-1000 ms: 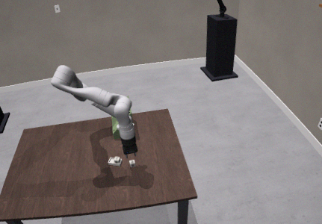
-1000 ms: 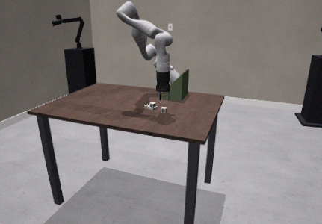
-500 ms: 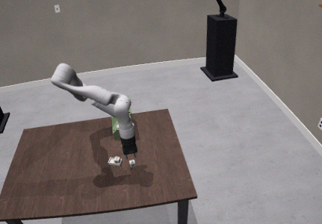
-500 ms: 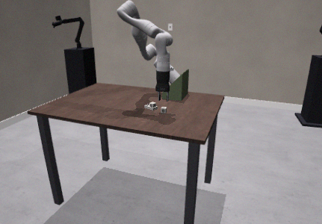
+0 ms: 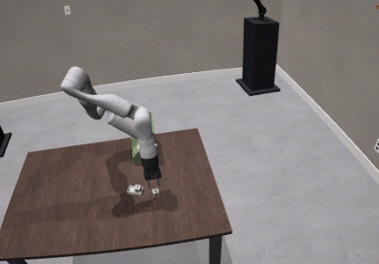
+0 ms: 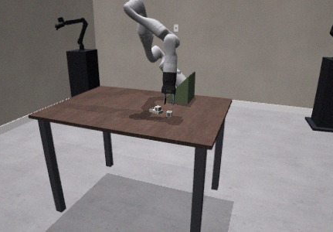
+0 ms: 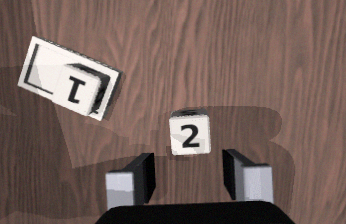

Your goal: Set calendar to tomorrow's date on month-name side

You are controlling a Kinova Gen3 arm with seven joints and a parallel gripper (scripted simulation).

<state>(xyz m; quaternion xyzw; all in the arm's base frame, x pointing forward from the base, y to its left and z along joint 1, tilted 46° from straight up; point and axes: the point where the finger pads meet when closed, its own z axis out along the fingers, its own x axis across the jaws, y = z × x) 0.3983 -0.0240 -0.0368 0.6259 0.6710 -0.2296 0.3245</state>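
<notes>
My gripper is now 8 cm above the digit cube. The rest, counted from my hand: white calendar tray 9 cm to the right, 8 cm below, 5 cm behind; then white cube 8 cm to the right, 7 cm below, 4 cm behind.
</notes>
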